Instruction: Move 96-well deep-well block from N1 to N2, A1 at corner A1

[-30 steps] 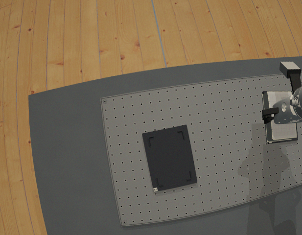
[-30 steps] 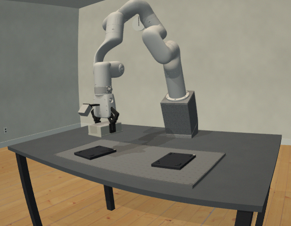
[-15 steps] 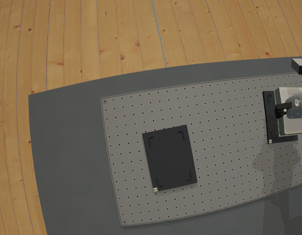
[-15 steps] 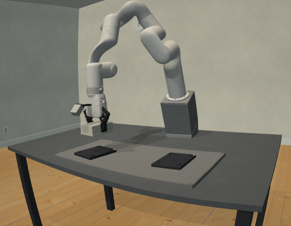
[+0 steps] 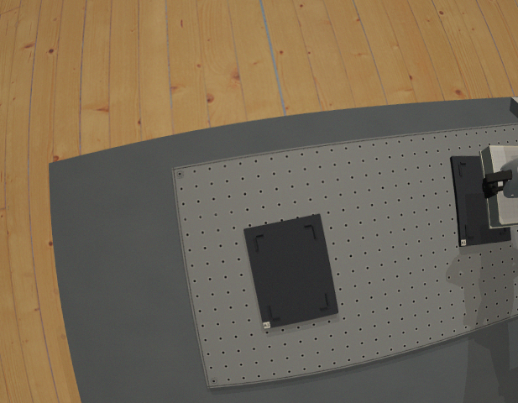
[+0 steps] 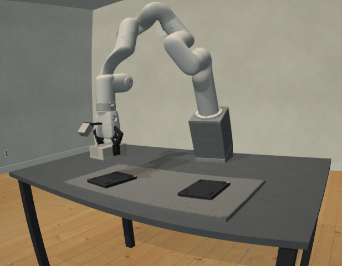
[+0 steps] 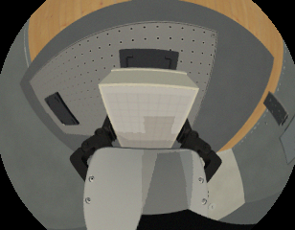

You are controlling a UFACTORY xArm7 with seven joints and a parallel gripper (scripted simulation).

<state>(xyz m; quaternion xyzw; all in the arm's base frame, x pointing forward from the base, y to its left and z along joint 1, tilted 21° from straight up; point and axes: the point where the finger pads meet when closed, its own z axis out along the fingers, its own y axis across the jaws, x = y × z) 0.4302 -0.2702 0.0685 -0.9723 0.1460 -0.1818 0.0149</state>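
Right now the deep-well block is right at my hand. Also, from my hand: nest N2: 11 cm below; A1 label: 5 cm behind, 44 cm to the left, 11 cm below; nest N1: 2 cm ahead, 37 cm to the left, 11 cm below.
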